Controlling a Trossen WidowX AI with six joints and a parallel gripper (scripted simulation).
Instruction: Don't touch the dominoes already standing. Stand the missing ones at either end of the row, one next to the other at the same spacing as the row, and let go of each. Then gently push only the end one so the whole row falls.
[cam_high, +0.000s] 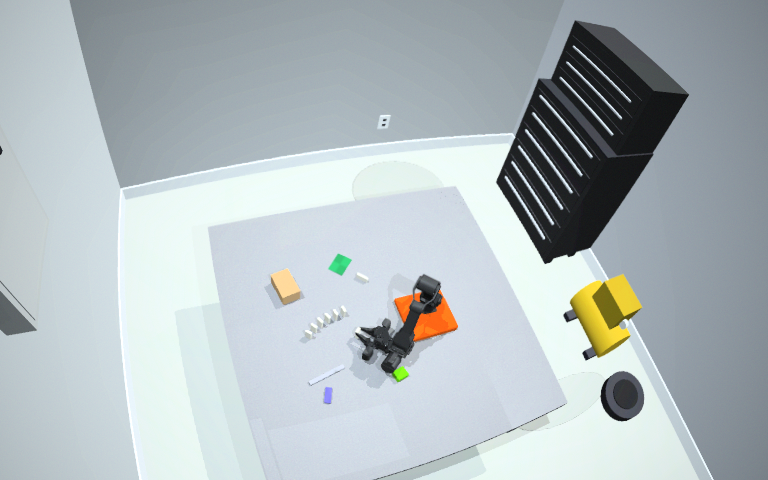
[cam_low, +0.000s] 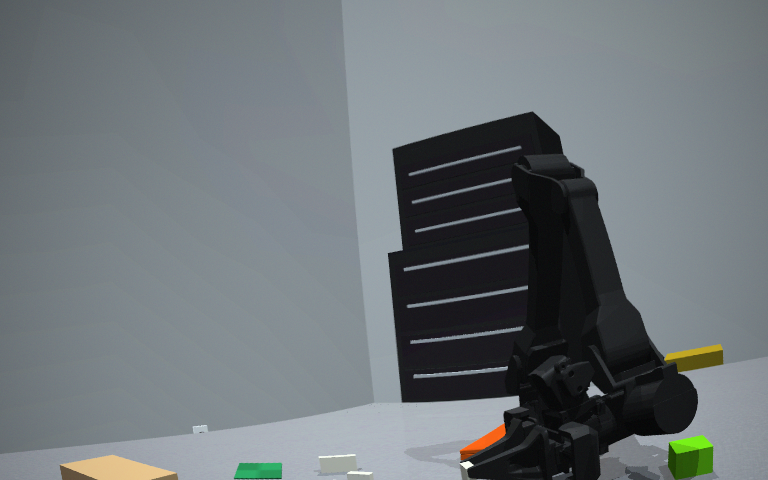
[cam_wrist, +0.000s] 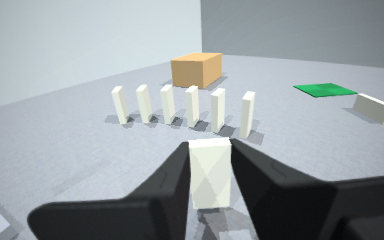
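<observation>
The green tile is 35 cm to the right of my gripper tip, 5 cm below it and 3 cm behind it. Round my gripper tip: green cube: 21 cm to the left, 12 cm behind, 4 cm below; then purple block: 23 cm to the left, 18 cm ahead, 5 cm below; then thin strip: 16 cm ahead, 15 cm to the left, 5 cm below.
</observation>
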